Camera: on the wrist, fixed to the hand. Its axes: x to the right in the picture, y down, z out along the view.
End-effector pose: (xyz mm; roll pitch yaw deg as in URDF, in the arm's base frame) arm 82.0 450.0 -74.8 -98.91 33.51 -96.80
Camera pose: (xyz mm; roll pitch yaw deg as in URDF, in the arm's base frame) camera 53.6 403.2 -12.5 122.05 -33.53 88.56
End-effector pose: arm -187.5 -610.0 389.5 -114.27 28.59 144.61
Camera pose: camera -224.4 -582.8 458.7 137.97 -29.81 -30.47
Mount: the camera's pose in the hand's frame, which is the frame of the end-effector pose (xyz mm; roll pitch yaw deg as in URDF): 7.1 -75.0 -34.7 26.08 4.43 179.44
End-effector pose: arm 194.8 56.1 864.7 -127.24 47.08 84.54
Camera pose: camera 183.2 121.4 914.5 148.93 -49.17 -89.54
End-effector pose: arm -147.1 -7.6 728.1 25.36 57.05 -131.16
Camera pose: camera -154.4 64.4 687.6 4.04 -53.22 44.83
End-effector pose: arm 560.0 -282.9 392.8 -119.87 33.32 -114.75
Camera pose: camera 545.2 -332.4 457.7 143.15 -34.94 70.28
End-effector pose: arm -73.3 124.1 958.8 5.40 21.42 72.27
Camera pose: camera -7.9 94.2 917.5 21.04 -17.06 -108.75
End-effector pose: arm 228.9 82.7 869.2 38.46 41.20 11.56
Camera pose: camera 193.9 37.6 809.0 -9.77 -38.01 -172.49
